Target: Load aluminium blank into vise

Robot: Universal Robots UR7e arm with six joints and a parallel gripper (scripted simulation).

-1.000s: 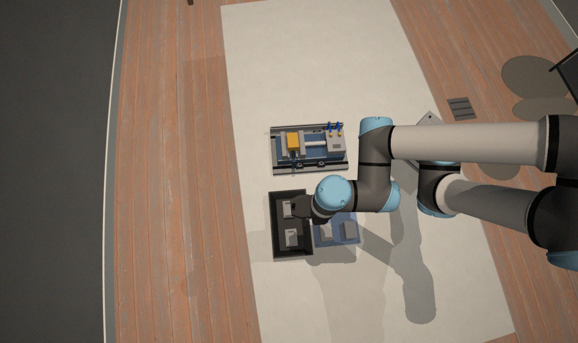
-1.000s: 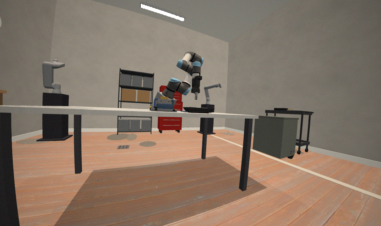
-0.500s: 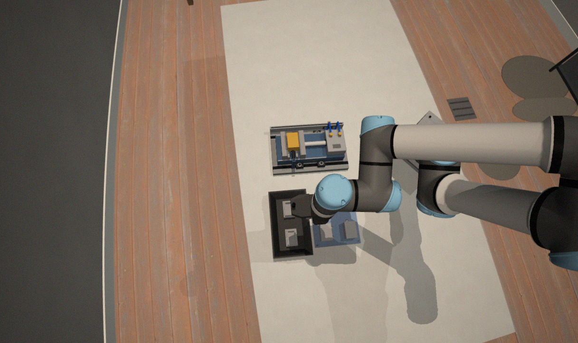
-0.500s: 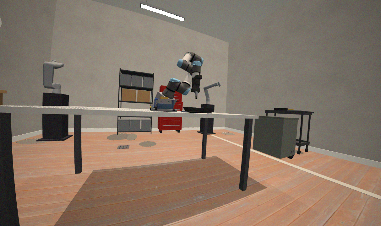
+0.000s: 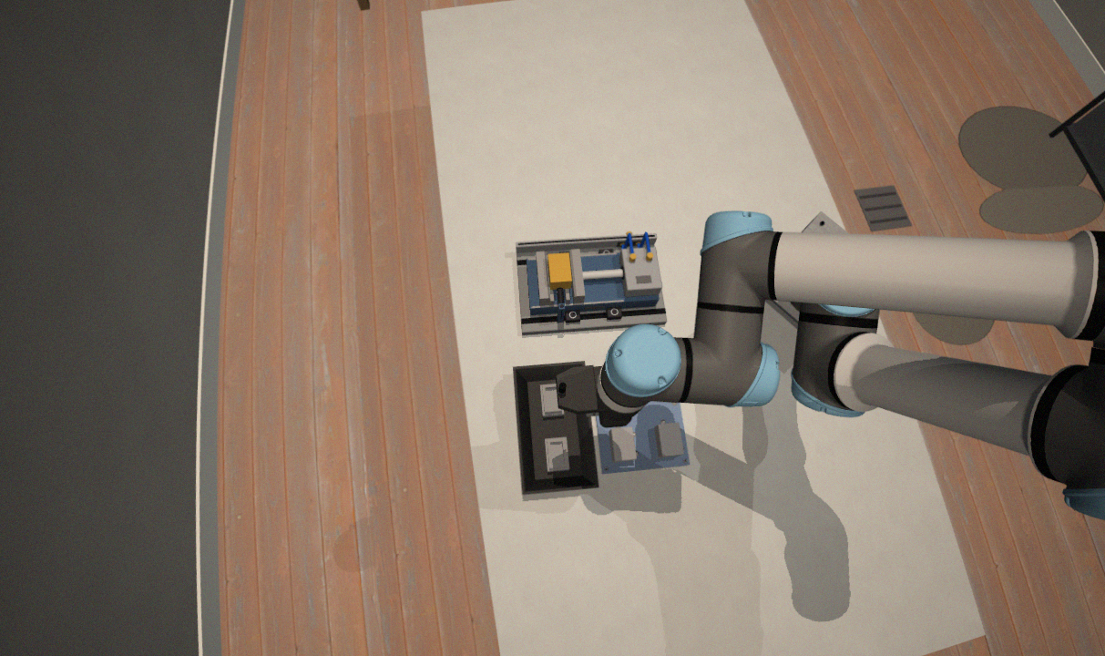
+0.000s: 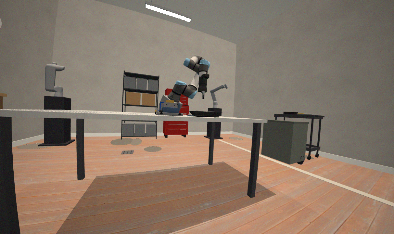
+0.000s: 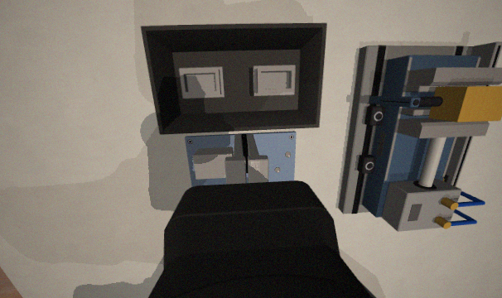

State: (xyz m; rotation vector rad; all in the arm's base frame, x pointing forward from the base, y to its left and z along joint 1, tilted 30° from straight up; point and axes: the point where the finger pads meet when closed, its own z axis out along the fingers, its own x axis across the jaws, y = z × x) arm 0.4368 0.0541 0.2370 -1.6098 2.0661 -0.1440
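My gripper is now 29 cm to the left of the brass blank, 7 cm above it and 3 cm past it. From my hand the other things lie so: blue infeed plate 17 cm below, 11 cm behind, 2 cm to the left; then black work stop rod 24 cm to the right, 8 cm below, 1 cm behind; then moving jaw 28 cm to the right, 9 cm below, 6 cm behind.
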